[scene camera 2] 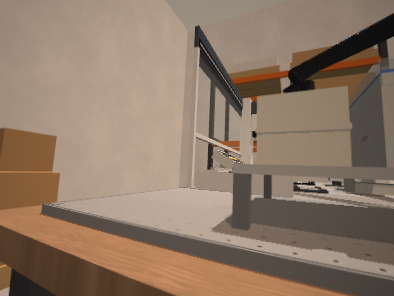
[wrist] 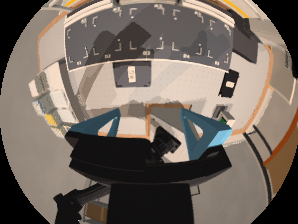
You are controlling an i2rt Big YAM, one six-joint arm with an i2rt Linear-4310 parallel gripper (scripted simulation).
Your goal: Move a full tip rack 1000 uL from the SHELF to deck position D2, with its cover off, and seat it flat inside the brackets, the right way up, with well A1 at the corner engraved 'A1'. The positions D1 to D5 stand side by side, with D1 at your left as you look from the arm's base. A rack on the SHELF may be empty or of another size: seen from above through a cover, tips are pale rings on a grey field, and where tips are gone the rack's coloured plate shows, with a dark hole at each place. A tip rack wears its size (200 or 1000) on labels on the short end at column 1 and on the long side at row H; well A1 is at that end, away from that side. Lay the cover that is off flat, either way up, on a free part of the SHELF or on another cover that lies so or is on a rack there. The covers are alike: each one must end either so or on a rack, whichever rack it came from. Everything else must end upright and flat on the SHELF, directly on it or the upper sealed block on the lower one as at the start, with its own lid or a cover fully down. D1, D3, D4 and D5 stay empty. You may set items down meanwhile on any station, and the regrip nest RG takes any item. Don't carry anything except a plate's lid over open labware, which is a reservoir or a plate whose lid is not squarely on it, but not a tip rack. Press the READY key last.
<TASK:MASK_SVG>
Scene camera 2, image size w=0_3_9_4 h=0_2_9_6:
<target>beige block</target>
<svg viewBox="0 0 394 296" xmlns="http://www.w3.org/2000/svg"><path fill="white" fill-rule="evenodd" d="M348 86L257 96L257 127L255 127L255 133L352 130L352 122L350 122Z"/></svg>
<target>beige block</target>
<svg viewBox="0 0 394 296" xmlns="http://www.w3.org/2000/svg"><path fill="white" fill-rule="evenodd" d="M350 129L257 133L256 164L352 167Z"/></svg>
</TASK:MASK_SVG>
